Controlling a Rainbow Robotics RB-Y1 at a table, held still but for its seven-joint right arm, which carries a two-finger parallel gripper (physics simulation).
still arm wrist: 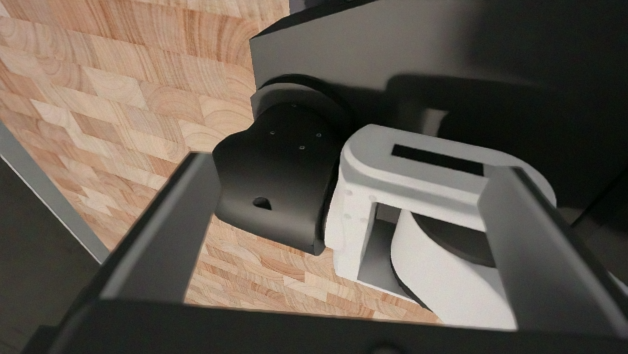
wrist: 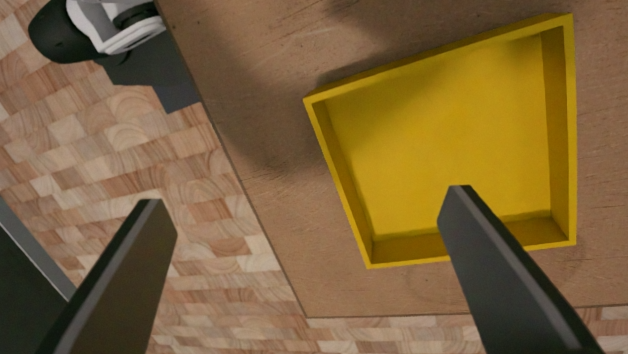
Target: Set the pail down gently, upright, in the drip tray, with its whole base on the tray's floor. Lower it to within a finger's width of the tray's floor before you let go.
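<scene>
My gripper [wrist: 308, 195] is open in the wrist view, its two dark fingers wide apart with nothing between them. The yellow drip tray [wrist: 450, 140] lies on the brown table, right of the middle of that view. Its bare floor shows, with no pail on it. The right finger overlaps the tray's near wall in the picture; the left finger appears over the wooden floor beyond the table. The pail does not show in either view.
The brown table [wrist: 400, 290] has an edge running down left of the tray and another near the bottom. Black and white robot parts [still arm wrist: 280, 175] [wrist: 65, 35] stand beyond it over the wood-block floor [still arm wrist: 115, 90] [wrist: 200, 200]. The still arm's fingers frame its own view.
</scene>
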